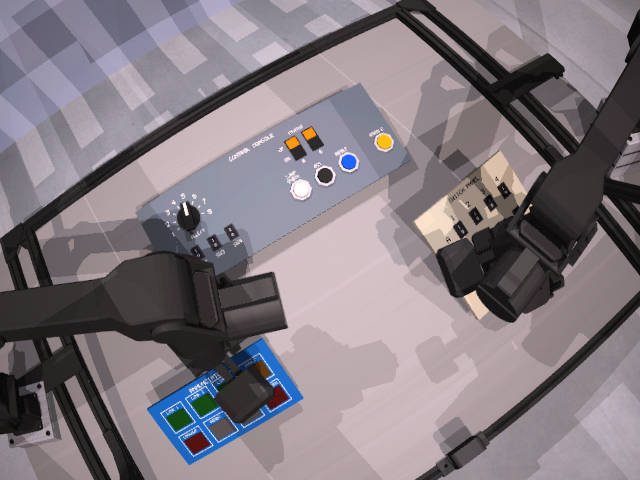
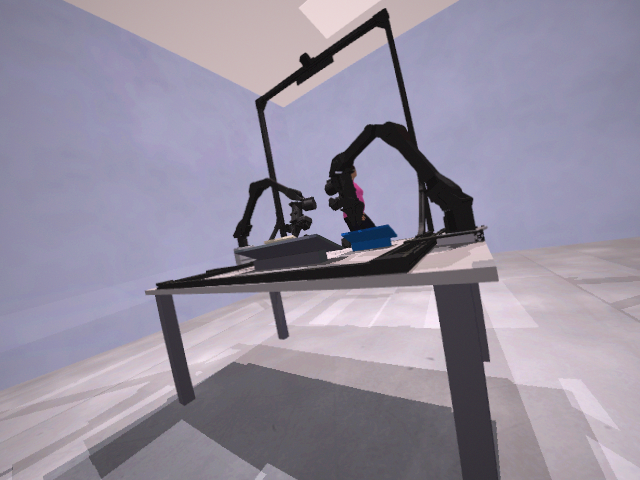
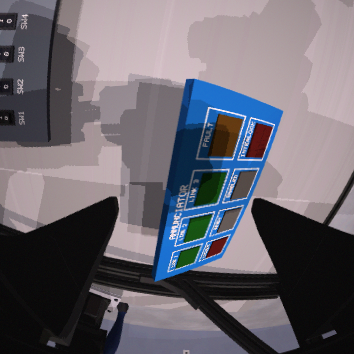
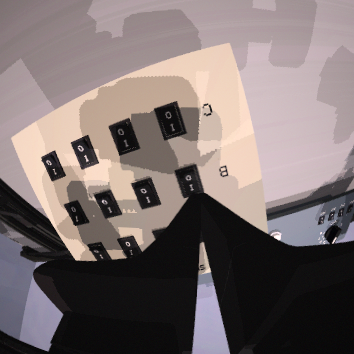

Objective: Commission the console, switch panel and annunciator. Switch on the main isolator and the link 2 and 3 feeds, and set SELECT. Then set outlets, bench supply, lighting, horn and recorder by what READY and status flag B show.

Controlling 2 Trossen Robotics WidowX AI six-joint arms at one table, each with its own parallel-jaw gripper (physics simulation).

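Places are measured from the left arm's base along level axes (x down, y left, z ahead), in millimetres.
Pixels of known places: left gripper, fingertip midpoint: (image 1: 218, 368) (image 2: 357, 225) (image 3: 185, 204); right gripper, fingertip midpoint: (image 1: 479, 251) (image 4: 197, 199); left arm's base at its link origin: (image 1: 25, 414) (image 2: 461, 230) (image 3: 94, 299); right arm's base at its link origin: (image 2: 243, 247).
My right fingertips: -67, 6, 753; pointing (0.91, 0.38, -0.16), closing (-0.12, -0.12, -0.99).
For each thing: its top centre in the pictures, then the offset to it from my right fingertips, as dx, dy, dz. "*": a spot on its surface instead.
- console at a spot on its surface: (image 1: 248, 180) * +20, +232, -265
- blue annunciator at its top centre: (image 3: 205, 221) (image 1: 214, 395) (image 2: 366, 228) +13, -65, -397
- plain grey READY tile at a spot on its surface: (image 3: 229, 220) * +48, -109, -409
- green LINK 1 tile at a spot on its surface: (image 3: 187, 257) * +28, -83, -461
- first row B switch at a spot on its surface: (image 4: 188, 180) * +20, +4, +1
The console (image 1: 248, 180) (image 2: 294, 249) has its SELECT knob (image 1: 188, 215) pointing near 5. Both status flags (image 1: 295, 147) (image 1: 312, 137) show orange in their upper halves. The blue annunciator (image 1: 283, 370) (image 2: 372, 237) (image 3: 200, 97) has a plain grey READY tile (image 3: 229, 220) and a green LINK 1 tile (image 3: 187, 257). My left gripper (image 3: 185, 204) is open and empty above it. My right gripper (image 4: 197, 199) is shut and empty over the cream switch panel (image 1: 431, 227) (image 4: 225, 75), tips beside the first row B switch (image 4: 188, 180); contact is unclear. Part of row A is hidden.
White, black, blue and yellow buttons (image 1: 300, 189) (image 1: 324, 175) (image 1: 348, 162) (image 1: 384, 142) stand on the console. Small rocker switches (image 1: 230, 230) sit near the knob. A black frame (image 1: 217, 103) surrounds the work area. A person in pink (image 2: 359, 192) is behind the table.
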